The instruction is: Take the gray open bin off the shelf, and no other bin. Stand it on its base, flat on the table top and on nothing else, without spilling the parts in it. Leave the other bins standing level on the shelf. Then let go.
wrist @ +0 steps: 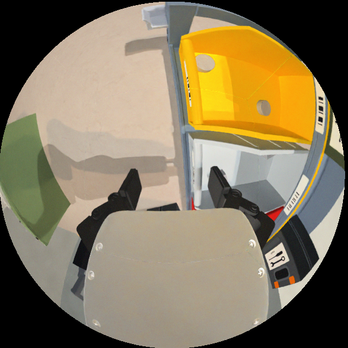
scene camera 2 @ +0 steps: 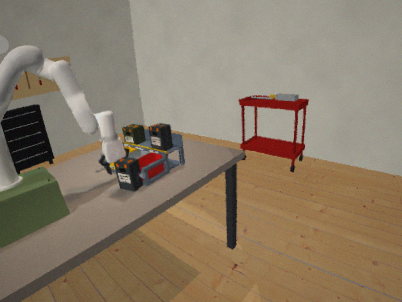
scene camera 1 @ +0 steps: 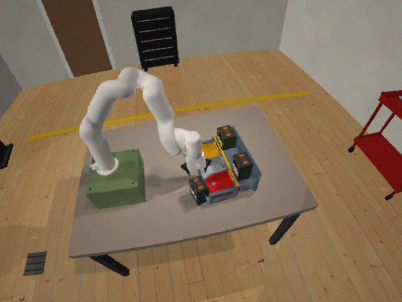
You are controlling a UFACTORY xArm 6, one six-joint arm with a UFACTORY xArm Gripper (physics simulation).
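Places are measured from the arm's base along level axes (x left, y up, z ahead), in centimetres.
Pixels of known places: gripper, fingertip midpoint: (scene camera 1: 197, 172); arm's base, origin of the base link: (scene camera 2: 7, 184) (scene camera 1: 107, 166).
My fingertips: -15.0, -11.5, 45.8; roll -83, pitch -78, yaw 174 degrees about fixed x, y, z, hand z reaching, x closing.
Note:
Ahead of a thing's pixels: the offset from my fingertips to its top centre, as dx, dy, dz. "spot": to the spot under its first point.
The gray open bin {-2.0, +4.2, +10.8} (scene camera 1: 215, 170) (wrist: 272, 167) sits on the blue-gray shelf {spot: -20.1, +6.4, +25.6} (scene camera 1: 256, 176) (scene camera 2: 180, 141) (wrist: 176, 90) between the yellow bin {+9.1, +4.2, +12.3} (scene camera 1: 210, 149) (wrist: 250, 80) and the red bin {-13.1, +4.2, +9.6} (scene camera 1: 222, 183) (scene camera 2: 151, 160) (wrist: 276, 215). My gripper (scene camera 1: 197, 169) (scene camera 2: 115, 162) (wrist: 174, 177) is open and empty at the gray bin's front. In the wrist view one finger appears over the bin's inside and the other over the table in front of the shelf. That finger and the gripper body hide part of the gray bin and its contents. Whether a finger touches the bin cannot be told.
A black box {-13.0, +9.3, -4.2} (scene camera 1: 198, 190) (scene camera 2: 128, 174) stands on the table before the red bin. Another black box {-14.8, +18.5, +18.9} (scene camera 1: 242, 166) (scene camera 2: 160, 136) (wrist: 292, 250) and a dark green box {+8.1, +16.0, +22.2} (scene camera 1: 226, 137) (scene camera 2: 133, 134) stand on the shelf's rear upper part. The green base block (scene camera 1: 117, 182) (wrist: 32, 175) carries the arm.

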